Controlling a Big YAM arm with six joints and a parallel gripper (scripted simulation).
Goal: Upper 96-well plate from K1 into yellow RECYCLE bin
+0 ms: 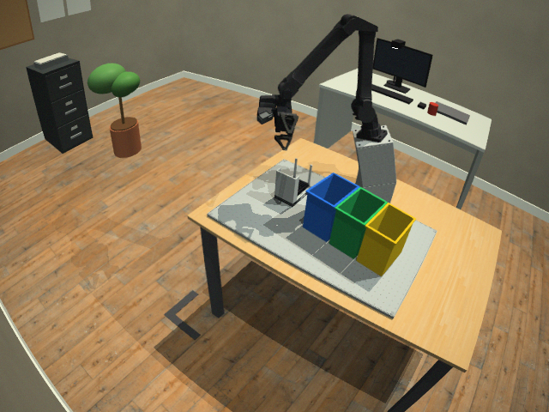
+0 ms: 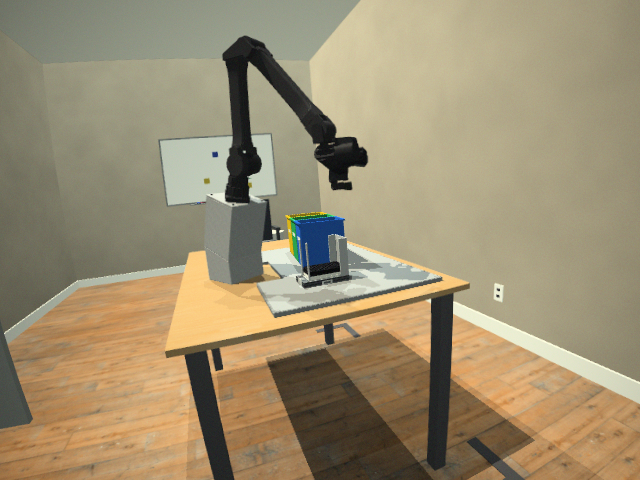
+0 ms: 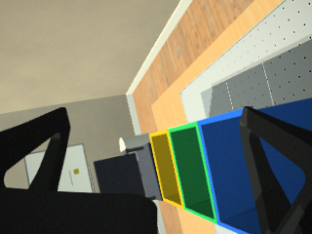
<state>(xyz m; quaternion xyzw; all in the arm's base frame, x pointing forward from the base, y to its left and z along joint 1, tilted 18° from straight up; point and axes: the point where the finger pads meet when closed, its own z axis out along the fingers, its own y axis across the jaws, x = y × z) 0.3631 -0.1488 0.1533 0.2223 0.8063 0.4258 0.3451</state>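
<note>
Now: the dark 96-well plate 130 mm behind my hand, 40 mm to the right of it and 300 mm below it. Also, from my hand: blue bin: 70 mm behind, 180 mm to the left, 250 mm below; then green bin: 60 mm behind, 310 mm to the left, 250 mm below; then white plate: 130 mm behind, 40 mm to the right, 310 mm below.
</note>
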